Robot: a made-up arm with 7 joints. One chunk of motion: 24 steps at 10 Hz.
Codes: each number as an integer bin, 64 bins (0 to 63) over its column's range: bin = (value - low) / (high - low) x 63, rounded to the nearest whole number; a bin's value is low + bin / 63 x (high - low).
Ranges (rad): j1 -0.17..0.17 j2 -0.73..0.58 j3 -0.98..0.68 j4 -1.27..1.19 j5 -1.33..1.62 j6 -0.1..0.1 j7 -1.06..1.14
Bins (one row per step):
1: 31 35 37 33 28 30 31
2: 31 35 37 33 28 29 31
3: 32 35 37 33 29 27 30
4: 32 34 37 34 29 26 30
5: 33 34 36 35 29 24 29
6: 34 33 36 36 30 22 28
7: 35 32 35 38 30 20 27
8: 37 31 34 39 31 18 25
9: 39 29 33 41 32 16 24
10: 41 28 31 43 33 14 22
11: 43 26 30 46 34 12 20
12: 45 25 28 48 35 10 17
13: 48 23 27 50 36 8 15
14: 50 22 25 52 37 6 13
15: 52 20 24 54 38 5 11
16: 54 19 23 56 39 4 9
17: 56 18 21 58 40 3 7
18: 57 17 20 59 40 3 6
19: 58 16 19 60 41 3 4
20: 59 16 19 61 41 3 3
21: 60 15 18 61 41 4 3
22: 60 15 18 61 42 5 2
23: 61 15 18 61 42 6 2
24: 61 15 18 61 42 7 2
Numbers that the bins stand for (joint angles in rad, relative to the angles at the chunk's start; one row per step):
1: -0.0027 -0.0022 -0.0051 0.0186 -0.0189 -0.0048 0.0225
2: -0.0027 -0.0022 -0.0051 0.0186 -0.0189 -0.0079 0.0225
3: 0.0027 -0.0022 -0.0051 0.0186 0.0279 -0.0143 -0.0124
4: 0.0027 -0.0230 -0.0051 0.0576 0.0279 -0.0175 -0.0124
5: 0.0081 -0.0230 -0.0314 0.0967 0.0279 -0.0238 -0.0473
6: 0.0135 -0.0438 -0.0314 0.1357 0.0748 -0.0302 -0.0822
7: 0.0189 -0.0646 -0.0578 0.2138 0.0748 -0.0365 -0.1171
8: 0.0297 -0.0854 -0.0841 0.2529 0.1216 -0.0429 -0.1870
9: 0.0405 -0.1270 -0.1105 0.3310 0.1684 -0.0492 -0.2219
10: 0.0513 -0.1478 -0.1632 0.4090 0.2152 -0.0556 -0.2917
11: 0.0621 -0.1894 -0.1895 0.5262 0.2621 -0.0619 -0.3616
12: 0.0729 -0.2102 -0.2422 0.6043 0.3089 -0.0683 -0.4663
13: 0.0890 -0.2517 -0.2686 0.6824 0.3557 -0.0746 -0.5362
14: 0.0998 -0.2725 -0.3213 0.7605 0.4025 -0.0810 -0.6060
15: 0.1106 -0.3141 -0.3476 0.8386 0.4494 -0.0841 -0.6759
16: 0.1214 -0.3349 -0.3740 0.9167 0.4962 -0.0873 -0.7457
17: 0.1322 -0.3557 -0.4267 0.9948 0.5430 -0.0905 -0.8156
18: 0.1376 -0.3765 -0.4530 1.0338 0.5430 -0.0905 -0.8505
19: 0.1430 -0.3973 -0.4794 1.0729 0.5898 -0.0905 -0.9203
20: 0.1484 -0.3973 -0.4794 1.1119 0.5898 -0.0905 -0.9552
21: 0.1538 -0.4181 -0.5057 1.1119 0.5898 -0.0873 -0.9552
22: 0.1538 -0.4181 -0.5057 1.1119 0.6367 -0.0841 -0.9902
23: 0.1592 -0.4181 -0.5057 1.1119 0.6367 -0.0810 -0.9902
24: 0.1592 -0.4181 -0.5057 1.1119 0.6367 -0.0778 -0.9902

